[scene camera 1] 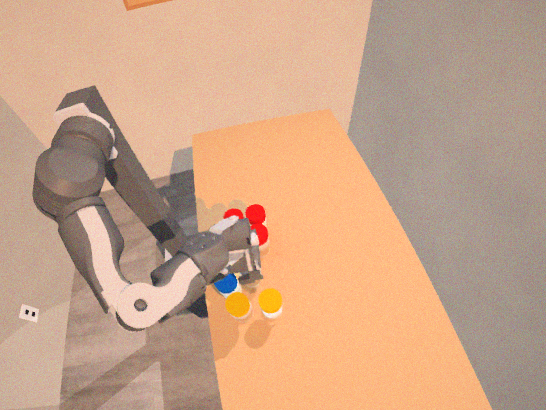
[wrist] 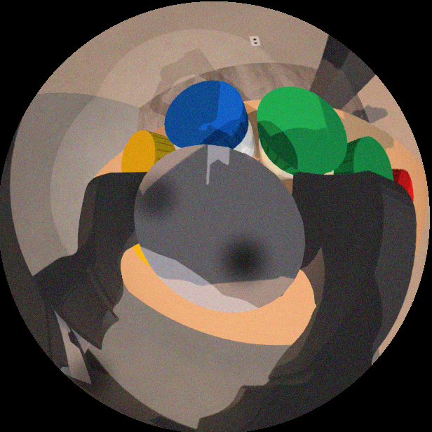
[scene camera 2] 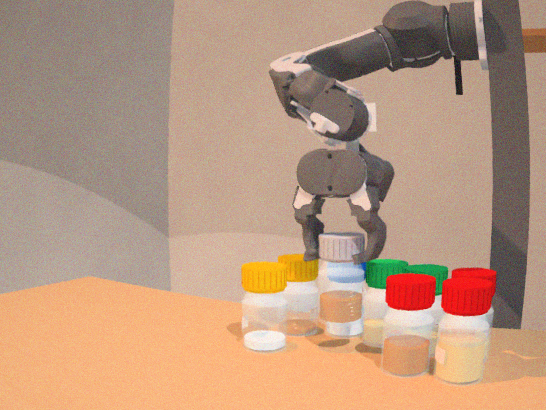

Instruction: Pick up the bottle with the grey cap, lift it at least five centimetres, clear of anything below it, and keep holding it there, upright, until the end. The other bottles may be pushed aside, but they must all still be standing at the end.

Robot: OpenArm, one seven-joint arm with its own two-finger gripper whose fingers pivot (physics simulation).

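The bottle with the grey cap [scene camera 2: 341, 247] [wrist: 220, 225] hangs upright in my gripper [scene camera 2: 337, 257] [wrist: 226, 227] [scene camera 1: 245, 260]. The gripper is shut on the sides of its cap. In the scene camera 2 view its base is raised off the table [scene camera 2: 125, 340] by roughly a third of its height, with a shadow below. The base of the blue-capped bottle seems to show behind it. In the wrist view the cap fills the space between the fingers. In the scene camera 1 view the gripper hides most of this bottle.
Two yellow-capped bottles [scene camera 1: 270, 300] [scene camera 2: 264, 277], a blue-capped one [scene camera 1: 226, 283] [wrist: 206, 115], two green-capped ones [scene camera 2: 387, 273] [wrist: 302, 130] and three red-capped ones [scene camera 1: 255, 214] [scene camera 2: 410, 291] stand close around. Those whose bodies show are upright.
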